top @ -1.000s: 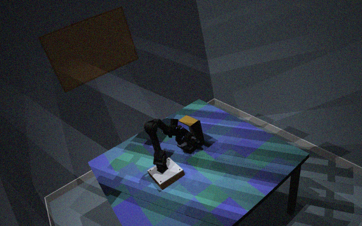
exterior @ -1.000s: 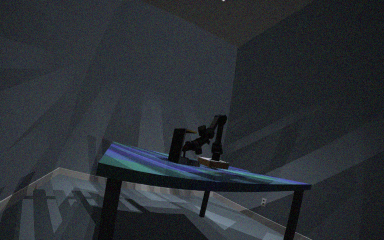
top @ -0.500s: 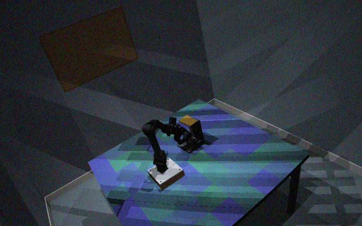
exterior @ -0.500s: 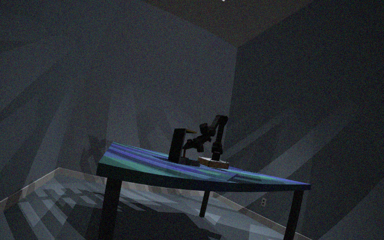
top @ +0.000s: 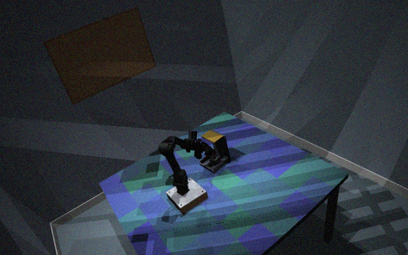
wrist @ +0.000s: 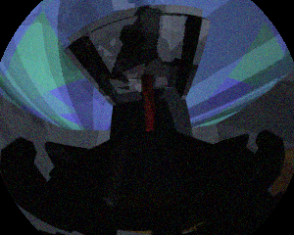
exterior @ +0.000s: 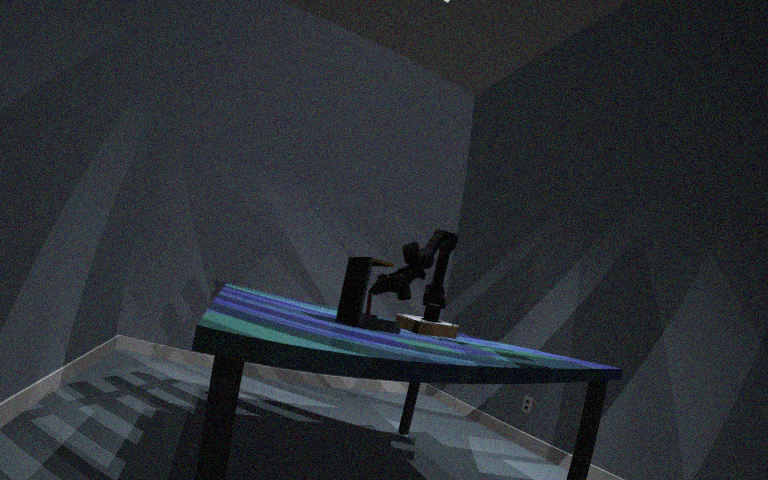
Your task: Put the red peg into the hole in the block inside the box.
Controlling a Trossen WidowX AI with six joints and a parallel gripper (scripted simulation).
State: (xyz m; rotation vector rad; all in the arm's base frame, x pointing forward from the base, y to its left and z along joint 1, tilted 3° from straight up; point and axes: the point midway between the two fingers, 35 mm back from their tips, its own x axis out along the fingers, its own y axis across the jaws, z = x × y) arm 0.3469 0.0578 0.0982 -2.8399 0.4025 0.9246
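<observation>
The red peg lies 4 cm below my gripper tip. Round my gripper tip: orange roof (2 cm ahead, 1 cm to the right, 11 cm above).
</observation>
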